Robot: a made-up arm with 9 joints. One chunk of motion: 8 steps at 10 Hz.
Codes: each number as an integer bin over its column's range. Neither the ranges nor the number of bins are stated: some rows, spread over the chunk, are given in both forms.
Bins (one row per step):
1: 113 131 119 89 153 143 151 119 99
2: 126 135 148 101 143 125 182 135 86
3: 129 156 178 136 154 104 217 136 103
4: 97 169 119 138 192 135 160 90 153
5: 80 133 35 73 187 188 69 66 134
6: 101 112 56 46 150 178 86 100 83
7: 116 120 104 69 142 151 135 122 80
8: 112 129 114 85 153 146 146 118 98
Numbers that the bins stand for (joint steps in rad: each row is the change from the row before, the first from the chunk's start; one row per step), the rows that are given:
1: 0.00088 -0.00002 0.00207 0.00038 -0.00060 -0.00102 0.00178 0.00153 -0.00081
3: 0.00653 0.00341 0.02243 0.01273 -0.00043 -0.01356 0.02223 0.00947 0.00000
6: -0.00335 -0.00263 -0.01967 -0.01091 -0.00112 0.01024 -0.01836 -0.00733 -0.00407
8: 0.00053 -0.00029 0.00034 -0.00067 -0.00060 -0.00005 0.00023 0.00107 -0.00102
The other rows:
2: 0.00547 0.00053 0.01207 0.00354 -0.00233 -0.00680 0.01138 0.00900 -0.00346
4: -0.00476 0.00520 0.00207 0.01326 0.00613 -0.00359 0.00457 -0.01200 0.01020
5: -0.01076 0.00025 -0.02692 -0.00382 0.00527 0.01345 -0.02362 -0.02320 0.00633
7: 0.00194 -0.00153 -0.00311 -0.00487 -0.00250 0.00156 -0.00318 0.00293 -0.00469

